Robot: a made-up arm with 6 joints.
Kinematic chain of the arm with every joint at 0, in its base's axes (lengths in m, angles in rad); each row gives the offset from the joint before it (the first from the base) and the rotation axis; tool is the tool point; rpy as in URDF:
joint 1: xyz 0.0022 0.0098 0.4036 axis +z
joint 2: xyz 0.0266 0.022 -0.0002 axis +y
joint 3: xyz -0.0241 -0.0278 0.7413 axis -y
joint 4: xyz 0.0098 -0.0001 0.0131 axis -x
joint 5: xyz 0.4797 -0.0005 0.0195 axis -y
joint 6: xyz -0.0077 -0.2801 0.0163 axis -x
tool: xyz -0.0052 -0.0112 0.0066 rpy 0 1.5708 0
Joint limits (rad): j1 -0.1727..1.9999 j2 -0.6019..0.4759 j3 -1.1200..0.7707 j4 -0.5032..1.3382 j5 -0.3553..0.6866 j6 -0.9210..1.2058
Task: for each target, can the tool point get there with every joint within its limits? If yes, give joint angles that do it. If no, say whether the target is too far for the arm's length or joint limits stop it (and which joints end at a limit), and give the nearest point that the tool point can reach.
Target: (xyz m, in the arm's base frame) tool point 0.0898 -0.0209 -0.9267
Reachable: no: joint limits stop it (at a limit: joint 2, joint 4, joint 5, joint 6) | nearest point 0.3700 -0.1191 0.5846 | short by 1.540 m
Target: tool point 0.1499 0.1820 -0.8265
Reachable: no: joint limits stop it (at a limit: joint 2, joint 4, joint 5) | nearest point 0.2672 0.3187 0.5819 | short by 1.420 m
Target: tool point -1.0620 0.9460 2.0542
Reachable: no: too far | nearest point -0.2872 0.6949 1.4852 | short by 0.994 m
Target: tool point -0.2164 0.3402 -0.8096
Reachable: no: joint limits stop it (at a limit: joint 1, joint 2, joint 3, joint 4, joint 5, joint 6) | nearest point -0.2409 0.5896 0.5786 | short by 1.411 m
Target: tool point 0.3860 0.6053 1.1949
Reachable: yes | joints 1.3743 0.2207 0.0192 0.3913 0.2547 0.0799
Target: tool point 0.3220 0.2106 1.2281
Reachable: yes | joints 1.2015 -0.2698 -0.4585 0.6187 0.5922 -0.0269
